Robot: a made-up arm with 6 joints.
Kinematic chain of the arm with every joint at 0, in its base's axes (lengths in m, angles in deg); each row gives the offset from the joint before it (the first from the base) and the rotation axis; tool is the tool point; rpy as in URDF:
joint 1: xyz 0 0.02 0.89 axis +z
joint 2: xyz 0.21 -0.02 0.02 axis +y
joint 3: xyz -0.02 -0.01 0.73 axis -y
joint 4: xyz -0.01 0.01 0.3 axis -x
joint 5: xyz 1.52 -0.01 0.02 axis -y
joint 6: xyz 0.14 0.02 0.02 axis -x
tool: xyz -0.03 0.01 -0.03 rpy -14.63 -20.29 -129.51
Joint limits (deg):
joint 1: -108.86..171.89
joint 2: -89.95..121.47
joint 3: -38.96..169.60
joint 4: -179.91..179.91
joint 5: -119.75..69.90
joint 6: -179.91..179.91
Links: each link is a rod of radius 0.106 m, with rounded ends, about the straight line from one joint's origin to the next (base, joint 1, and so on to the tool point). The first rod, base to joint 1, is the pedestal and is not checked.
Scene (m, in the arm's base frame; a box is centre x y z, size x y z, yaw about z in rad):
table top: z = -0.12
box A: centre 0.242 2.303 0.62 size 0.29 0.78 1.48 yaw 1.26
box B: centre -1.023 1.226 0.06 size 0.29 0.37 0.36 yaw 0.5
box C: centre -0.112 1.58 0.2 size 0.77 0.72 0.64 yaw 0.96
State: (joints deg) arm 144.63 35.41 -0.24 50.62 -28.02 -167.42
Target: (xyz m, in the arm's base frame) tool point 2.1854 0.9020 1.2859
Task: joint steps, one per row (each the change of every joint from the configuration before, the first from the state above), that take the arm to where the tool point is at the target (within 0.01 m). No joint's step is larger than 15 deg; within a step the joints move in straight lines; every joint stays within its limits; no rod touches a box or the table.
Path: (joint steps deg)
1: -14.03 -3.70 9.05 -3.82 0.60 -1.00
2: -14.02 -3.69 9.05 -3.81 0.59 -1.00
3: -14.03 -3.70 9.05 -3.82 0.60 -1.00
4: -14.02 -3.70 9.05 -3.81 0.59 -1.00
5: -13.27 4.74 -1.54 2.96 -0.82 0.46
6: -13.27 4.74 -1.53 2.96 -0.82 0.45
7: -13.27 4.74 -1.54 2.96 -0.82 0.46
8: -13.26 4.74 -1.53 2.96 -0.82 0.46
9: -13.27 4.74 -1.53 2.96 -0.82 0.45

